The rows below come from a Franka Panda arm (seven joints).
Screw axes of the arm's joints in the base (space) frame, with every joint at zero. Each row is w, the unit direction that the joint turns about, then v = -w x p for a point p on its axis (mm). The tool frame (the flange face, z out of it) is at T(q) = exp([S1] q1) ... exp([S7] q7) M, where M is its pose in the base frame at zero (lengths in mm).
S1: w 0 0 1 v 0.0 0.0 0.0
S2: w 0 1 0 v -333.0 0.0 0.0
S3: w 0 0 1 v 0.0 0.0 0.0
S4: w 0 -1 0 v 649.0 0.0 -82.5
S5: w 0 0 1 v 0.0 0.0 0.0
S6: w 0 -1 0 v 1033.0 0.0 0.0
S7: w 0 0 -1 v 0.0 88.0 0.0
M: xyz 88.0 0.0 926.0 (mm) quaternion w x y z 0 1 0 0
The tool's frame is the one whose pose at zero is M.
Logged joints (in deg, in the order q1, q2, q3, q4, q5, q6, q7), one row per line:
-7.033, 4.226, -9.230, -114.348, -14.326, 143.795, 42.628
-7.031, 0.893, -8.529, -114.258, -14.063, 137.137, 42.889
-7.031, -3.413, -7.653, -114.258, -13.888, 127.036, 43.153
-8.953, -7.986, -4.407, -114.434, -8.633, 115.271, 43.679
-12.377, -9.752, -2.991, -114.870, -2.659, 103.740, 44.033
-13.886, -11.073, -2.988, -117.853, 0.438, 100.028, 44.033
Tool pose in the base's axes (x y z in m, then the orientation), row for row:
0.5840, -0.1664, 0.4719, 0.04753, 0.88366, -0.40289, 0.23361
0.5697, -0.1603, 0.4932, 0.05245, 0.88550, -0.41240, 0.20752
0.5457, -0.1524, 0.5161, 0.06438, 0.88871, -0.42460, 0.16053
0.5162, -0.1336, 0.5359, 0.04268, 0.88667, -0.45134, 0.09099
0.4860, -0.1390, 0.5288, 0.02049, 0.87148, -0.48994, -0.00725
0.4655, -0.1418, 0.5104, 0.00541, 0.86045, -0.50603, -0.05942
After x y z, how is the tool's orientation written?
As a quaternion, w x y z.
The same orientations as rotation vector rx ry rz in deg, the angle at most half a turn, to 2 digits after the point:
154.42, -70.40, 40.82
154.28, -71.85, 36.16
153.73, -73.45, 27.77
155.40, -79.11, 15.95
154.85, -87.06, -1.29
154.35, -90.77, -10.66

